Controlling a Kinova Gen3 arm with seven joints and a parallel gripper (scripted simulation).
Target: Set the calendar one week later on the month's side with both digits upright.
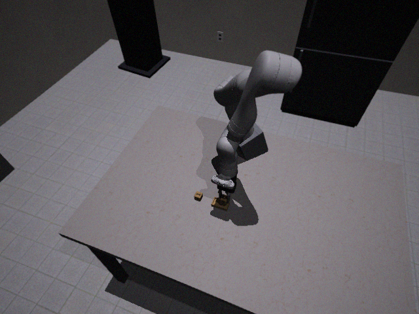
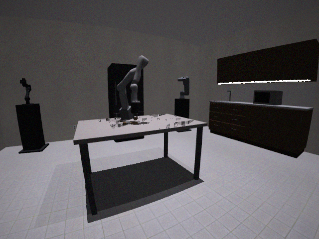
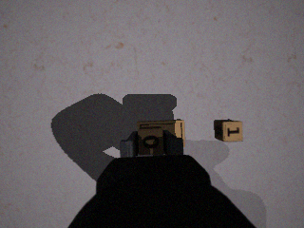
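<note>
Right now my hand is 2 cm to the left of the wooden tray and 6 cm above it. The rest, counted from my hand: wooden cube 1 cm ahead, 12 cm to the right, 6 cm below.
</note>
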